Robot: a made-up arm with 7 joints. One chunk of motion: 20 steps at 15 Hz.
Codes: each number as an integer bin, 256 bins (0 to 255) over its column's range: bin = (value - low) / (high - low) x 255, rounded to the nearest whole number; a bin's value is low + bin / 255 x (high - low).
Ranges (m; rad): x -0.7..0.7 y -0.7..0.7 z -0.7..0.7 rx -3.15..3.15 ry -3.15..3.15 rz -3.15..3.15
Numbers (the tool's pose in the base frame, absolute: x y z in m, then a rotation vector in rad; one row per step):
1: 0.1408 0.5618 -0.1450 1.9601 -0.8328 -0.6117
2: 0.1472 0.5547 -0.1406 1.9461 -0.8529 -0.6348
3: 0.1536 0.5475 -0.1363 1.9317 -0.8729 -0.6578
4: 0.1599 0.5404 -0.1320 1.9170 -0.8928 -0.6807
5: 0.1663 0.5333 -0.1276 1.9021 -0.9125 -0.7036
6: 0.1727 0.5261 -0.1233 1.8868 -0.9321 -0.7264
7: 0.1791 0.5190 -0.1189 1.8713 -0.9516 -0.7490
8: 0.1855 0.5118 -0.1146 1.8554 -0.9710 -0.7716
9: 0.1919 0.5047 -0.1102 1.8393 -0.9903 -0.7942
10: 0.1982 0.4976 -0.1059 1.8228 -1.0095 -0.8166
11: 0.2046 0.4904 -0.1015 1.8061 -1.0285 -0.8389
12: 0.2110 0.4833 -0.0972 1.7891 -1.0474 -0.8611
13: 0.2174 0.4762 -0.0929 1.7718 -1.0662 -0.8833
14: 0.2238 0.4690 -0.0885 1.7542 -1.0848 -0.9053
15: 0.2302 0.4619 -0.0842 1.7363 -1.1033 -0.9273
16: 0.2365 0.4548 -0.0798 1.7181 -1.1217 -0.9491
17: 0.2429 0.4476 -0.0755 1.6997 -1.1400 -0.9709
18: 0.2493 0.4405 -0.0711 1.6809 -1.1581 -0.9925
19: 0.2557 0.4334 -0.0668 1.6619 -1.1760 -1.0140
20: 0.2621 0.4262 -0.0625 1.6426 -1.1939 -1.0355
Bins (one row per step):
1: 153 230 101 207 94 103
2: 154 229 102 206 93 102
3: 155 227 103 206 92 101
4: 157 226 103 205 91 100
5: 158 225 104 204 91 99
6: 159 223 105 204 90 98
7: 160 222 106 203 89 97
8: 161 221 107 203 88 96
9: 162 219 107 202 87 95
10: 164 218 108 201 87 94
11: 165 217 109 201 86 94
12: 166 216 110 200 85 93
13: 167 214 111 199 84 92
14: 168 213 111 199 84 91
15: 169 212 112 198 83 90
16: 171 210 113 197 82 89
17: 172 209 114 196 81 88
18: 173 208 115 196 81 87
19: 174 206 115 195 80 86
20: 175 205 116 194 79 86

